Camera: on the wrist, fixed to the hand. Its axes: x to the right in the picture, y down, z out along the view.
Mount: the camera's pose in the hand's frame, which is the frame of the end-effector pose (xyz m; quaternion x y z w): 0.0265 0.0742 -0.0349 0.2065 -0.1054 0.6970 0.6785
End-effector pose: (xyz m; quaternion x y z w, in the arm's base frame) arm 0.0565 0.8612 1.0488 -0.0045 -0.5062 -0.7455 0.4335
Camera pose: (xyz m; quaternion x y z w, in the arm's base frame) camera 0.1033 0.8094 1.0993 -0.3450 -0.5400 -0.0987 0.7614
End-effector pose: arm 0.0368 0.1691 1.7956 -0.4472 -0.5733 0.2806 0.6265
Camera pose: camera 0.0875 0.2165 1.7445 -0.5441 -0.0854 0.7926 0.2614
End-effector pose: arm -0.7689 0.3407 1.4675 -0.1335 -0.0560 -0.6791 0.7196
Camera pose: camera -0.6969 0.3089 1.4324 -0.0526 -0.1610 0.0664 0.9833
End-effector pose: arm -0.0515 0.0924 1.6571 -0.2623 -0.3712 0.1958 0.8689
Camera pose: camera -0.0190 0.1540 1.6064 -0.2367 -0.1202 0.8428 0.4682
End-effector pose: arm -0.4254 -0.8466 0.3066 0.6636 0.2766 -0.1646 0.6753
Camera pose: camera -0.3661 -0.8035 0.3518 0.7652 -0.3800 0.2320 0.4651
